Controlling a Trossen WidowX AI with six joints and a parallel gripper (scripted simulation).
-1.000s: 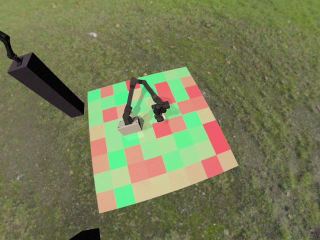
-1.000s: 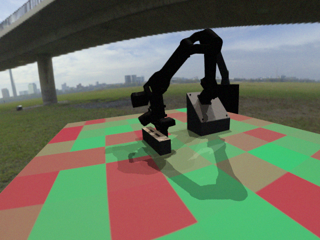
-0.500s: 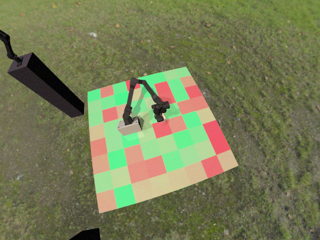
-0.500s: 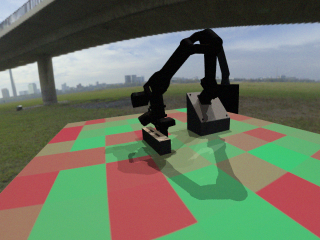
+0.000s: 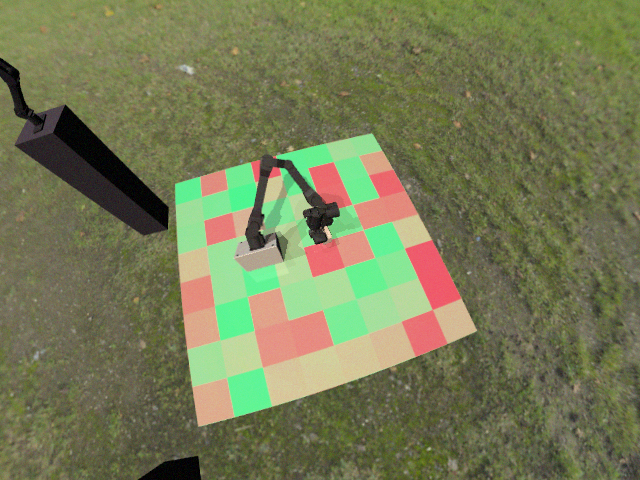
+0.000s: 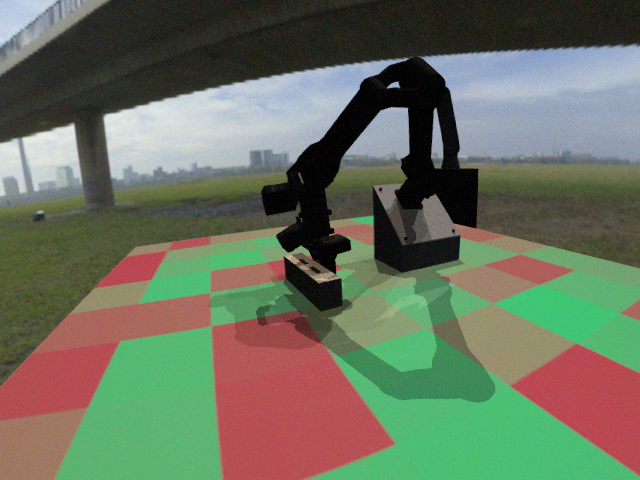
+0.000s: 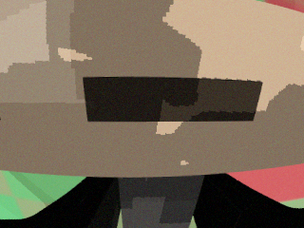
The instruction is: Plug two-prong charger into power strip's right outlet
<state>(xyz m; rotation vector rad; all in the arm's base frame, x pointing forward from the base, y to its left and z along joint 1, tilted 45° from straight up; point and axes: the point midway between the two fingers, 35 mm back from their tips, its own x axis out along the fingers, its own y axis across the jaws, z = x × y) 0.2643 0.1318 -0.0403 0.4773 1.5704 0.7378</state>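
My gripper tip is now 20 mm short of the charger and 10 mm below it.
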